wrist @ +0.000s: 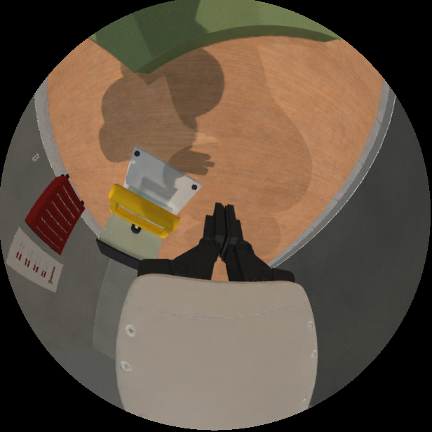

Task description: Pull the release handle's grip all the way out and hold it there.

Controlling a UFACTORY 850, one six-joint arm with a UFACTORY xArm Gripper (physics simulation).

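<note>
The release handle's yellow grip [145, 210] is a thick bar with a loop frame, left of centre in the wrist view. It lies close against a pale green housing [132, 240] with a dark round hole beside the grip. The housing stands on a grey metal base plate [180, 188] with dark bolts at its corners. My gripper [220, 215] is shut and empty. Its fingertips are to the right of the grip, apart from it, with wood showing between them. The rod behind the grip is hidden.
The wooden table top [260, 125] has a grey edge. A green curved block [240, 25] is at the top of the view. A red slotted object [56, 214] and a white printed sheet [35, 260] are at the far left, beyond the table edge.
</note>
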